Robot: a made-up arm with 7 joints. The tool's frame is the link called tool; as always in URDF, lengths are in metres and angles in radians. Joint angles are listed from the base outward.
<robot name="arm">
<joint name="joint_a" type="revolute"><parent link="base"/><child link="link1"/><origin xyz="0 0 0.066" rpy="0 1.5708 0"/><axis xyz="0 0 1"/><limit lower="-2.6" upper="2.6"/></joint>
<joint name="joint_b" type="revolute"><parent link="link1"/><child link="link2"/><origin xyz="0.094 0.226 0.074" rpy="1.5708 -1.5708 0"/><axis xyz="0 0 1"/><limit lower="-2.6" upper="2.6"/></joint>
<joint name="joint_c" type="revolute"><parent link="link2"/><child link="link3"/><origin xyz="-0.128 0.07 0.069" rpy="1.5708 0 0"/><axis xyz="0 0 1"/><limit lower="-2.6" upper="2.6"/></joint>
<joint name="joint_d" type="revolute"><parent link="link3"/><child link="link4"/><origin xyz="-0.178 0.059 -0.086" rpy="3.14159 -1.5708 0"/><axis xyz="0 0 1"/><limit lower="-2.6" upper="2.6"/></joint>
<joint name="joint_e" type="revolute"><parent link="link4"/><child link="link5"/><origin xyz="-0.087 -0.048 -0.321" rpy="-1.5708 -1.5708 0"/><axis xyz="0 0 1"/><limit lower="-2.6" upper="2.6"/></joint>
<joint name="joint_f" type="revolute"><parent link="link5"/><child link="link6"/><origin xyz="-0.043 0.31 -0.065" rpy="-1.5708 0 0"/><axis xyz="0 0 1"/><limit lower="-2.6" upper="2.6"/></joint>
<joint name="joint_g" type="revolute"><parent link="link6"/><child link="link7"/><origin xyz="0.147 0.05 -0.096" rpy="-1.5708 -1.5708 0"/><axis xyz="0 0 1"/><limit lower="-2.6" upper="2.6"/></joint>
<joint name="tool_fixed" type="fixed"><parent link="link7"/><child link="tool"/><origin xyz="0.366 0.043 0.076" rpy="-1.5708 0 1.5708"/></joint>
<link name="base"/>
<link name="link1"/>
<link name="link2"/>
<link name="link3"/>
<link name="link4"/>
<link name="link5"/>
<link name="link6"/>
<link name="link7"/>
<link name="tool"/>
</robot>
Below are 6 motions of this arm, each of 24 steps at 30 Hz.
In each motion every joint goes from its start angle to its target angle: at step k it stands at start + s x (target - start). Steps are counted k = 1, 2, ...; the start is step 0. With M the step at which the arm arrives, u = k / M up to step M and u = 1 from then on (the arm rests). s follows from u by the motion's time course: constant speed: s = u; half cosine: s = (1 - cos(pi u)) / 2; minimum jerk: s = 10 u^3 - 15 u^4 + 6 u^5.
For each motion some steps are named. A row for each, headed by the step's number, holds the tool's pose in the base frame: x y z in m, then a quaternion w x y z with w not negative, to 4 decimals.
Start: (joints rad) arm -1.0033 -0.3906 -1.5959 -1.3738 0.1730 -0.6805 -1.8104
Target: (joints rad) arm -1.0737 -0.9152 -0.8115 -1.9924 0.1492 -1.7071 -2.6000
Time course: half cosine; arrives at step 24
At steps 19, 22, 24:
19: -0.0120 0.3834 0.3599 0.7554 0.5896 -0.0680 0.2777
22: -0.0315 0.3927 0.3190 0.8044 0.5302 -0.0239 0.2670
24: -0.0354 0.3941 0.3114 0.8134 0.5182 -0.0147 0.2640

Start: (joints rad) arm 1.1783 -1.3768 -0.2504 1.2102 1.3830 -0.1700 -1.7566
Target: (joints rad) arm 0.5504 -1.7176 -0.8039 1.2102 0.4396 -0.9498 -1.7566
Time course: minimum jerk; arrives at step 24
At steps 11, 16, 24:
11: -0.0651 -0.7197 0.0454 0.5666 -0.2036 -0.1553 -0.7832
16: -0.0630 -0.6296 0.1578 0.4443 -0.3889 -0.1705 -0.7889
24: -0.0598 -0.5531 0.2022 0.3482 -0.4764 -0.1825 -0.7865

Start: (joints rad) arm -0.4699 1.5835 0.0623 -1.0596 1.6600 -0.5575 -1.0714
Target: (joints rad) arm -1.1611 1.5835 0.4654 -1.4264 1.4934 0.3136 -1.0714
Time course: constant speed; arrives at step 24
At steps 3, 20, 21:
3: -0.4397 -0.3569 -1.0500 0.8257 0.0049 0.4288 -0.3665
20: -0.3346 -0.5448 -1.0348 0.7098 0.1254 0.1380 -0.6793
21: -0.3250 -0.5585 -1.0307 0.6998 0.1331 0.1175 -0.6919

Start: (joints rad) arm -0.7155 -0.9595 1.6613 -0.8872 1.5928 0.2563 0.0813
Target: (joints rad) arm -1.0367 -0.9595 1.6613 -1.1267 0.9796 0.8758 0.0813
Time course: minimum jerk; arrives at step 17
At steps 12, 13, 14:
12: 0.1262 1.0583 -0.6528 0.4896 0.3902 -0.1981 0.7542
13: 0.1237 1.0463 -0.6652 0.5080 0.4078 -0.1800 0.7370
14: 0.1221 1.0376 -0.6740 0.5208 0.4198 -0.1671 0.7243

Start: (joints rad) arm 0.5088 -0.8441 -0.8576 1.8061 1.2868 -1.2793 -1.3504
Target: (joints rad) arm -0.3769 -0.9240 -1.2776 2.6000 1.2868 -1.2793 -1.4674
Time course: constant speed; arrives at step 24
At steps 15, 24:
15: -0.3996 -0.4584 0.4347 0.3139 -0.5974 0.2699 -0.6868
24: -0.2951 -0.3433 0.5978 0.2026 -0.6933 0.2862 -0.6296

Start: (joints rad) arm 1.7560 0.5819 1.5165 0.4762 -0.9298 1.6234 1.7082
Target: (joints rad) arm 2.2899 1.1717 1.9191 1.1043 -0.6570 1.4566 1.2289
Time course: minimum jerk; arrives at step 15
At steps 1, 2, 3, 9, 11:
1: -0.3635 0.5513 0.8276 0.0704 0.4993 -0.6119 0.6094
2: -0.3488 0.5494 0.8353 0.0759 0.4933 -0.6199 0.6056
3: -0.3137 0.5435 0.8529 0.0894 0.4791 -0.6380 0.5962
9: 0.2702 0.1911 0.9460 0.3781 0.2897 -0.7965 0.3725
11: 0.4161 0.0228 0.8624 0.4834 0.2571 -0.7866 0.2854

